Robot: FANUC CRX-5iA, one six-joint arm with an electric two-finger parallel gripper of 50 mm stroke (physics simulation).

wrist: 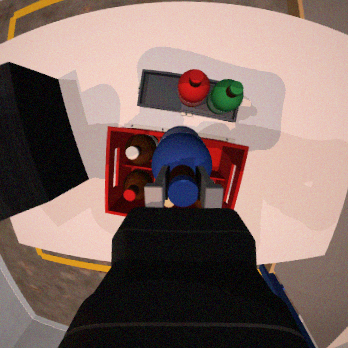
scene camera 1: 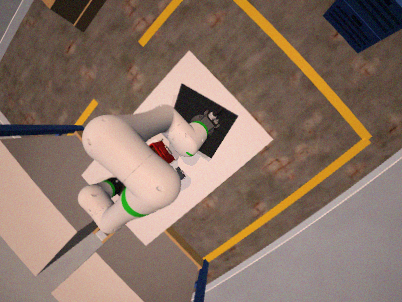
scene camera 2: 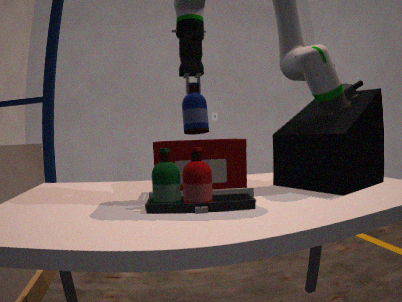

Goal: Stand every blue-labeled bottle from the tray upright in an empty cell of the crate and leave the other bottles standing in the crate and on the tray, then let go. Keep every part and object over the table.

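Frame: origin at the arm's base, x left, y back, z up, level; metres.
Where they show: gripper, fingertip midpoint: (wrist: 182, 175) (scene camera 2: 193, 93); arm's base at its link origin: (scene camera 1: 202, 126) (scene camera 2: 335, 109).
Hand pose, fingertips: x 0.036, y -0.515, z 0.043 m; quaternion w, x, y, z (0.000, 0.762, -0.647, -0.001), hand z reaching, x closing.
Things, the pixels of their centre, and the offset from my fingertips. "*": a spot on its surface instead. Level surfaces: height alone.
- blue bottle at the middle of its body: (wrist: 181, 162) (scene camera 2: 194, 107) dx +0.006, dy +0.002, dz -0.043 m
- red crate at the middle of its body: (wrist: 176, 141) (scene camera 2: 201, 170) (scene camera 1: 157, 169) dx +0.019, dy +0.015, dz -0.231 m
- white-capped brown bottle at the middle of its body: (wrist: 140, 148) dx -0.013, dy +0.100, dz -0.233 m
- red-capped brown bottle at the middle of its body: (wrist: 137, 183) dx -0.105, dy +0.096, dz -0.233 m
- tray at a spot on its surface: (scene camera 2: 232, 204) * dx +0.198, dy +0.082, dz -0.302 m
- red bottle at the middle of its body: (scene camera 2: 197, 177) (wrist: 193, 86) dx +0.154, dy -0.001, dz -0.236 m
- green bottle at the middle of its body: (scene camera 2: 165, 178) (wrist: 225, 95) dx +0.148, dy -0.081, dz -0.236 m
- white table at its surface level: dz -0.319 m
My gripper (scene camera 2: 193, 85) (wrist: 182, 175) is shut on the neck of a blue bottle (scene camera 2: 195, 114) (wrist: 181, 152), held nearly upright above the red crate (scene camera 1: 162, 151) (scene camera 2: 237, 160) (wrist: 107, 172). In the wrist view the bottle and gripper cover the crate's middle. A white-capped brown bottle (wrist: 143, 148) and a red-capped brown bottle (wrist: 138, 181) stand in the crate's left cells. A beige cap (wrist: 169, 203) shows below the blue bottle. Red crate floor shows in part of the back right. The tray (scene camera 2: 232, 204) (wrist: 159, 93) holds a red bottle (scene camera 2: 198, 177) (wrist: 193, 90) and a green bottle (scene camera 2: 165, 177) (wrist: 225, 98), both upright.
The black robot pedestal (scene camera 1: 192, 102) (scene camera 2: 327, 145) (wrist: 40, 145) stands on the white table (scene camera 1: 240, 135) (scene camera 2: 75, 225) (wrist: 290, 200), left of crate and tray in the wrist view. The tray lies close beside the crate. The crate's side walls stand around its cells.
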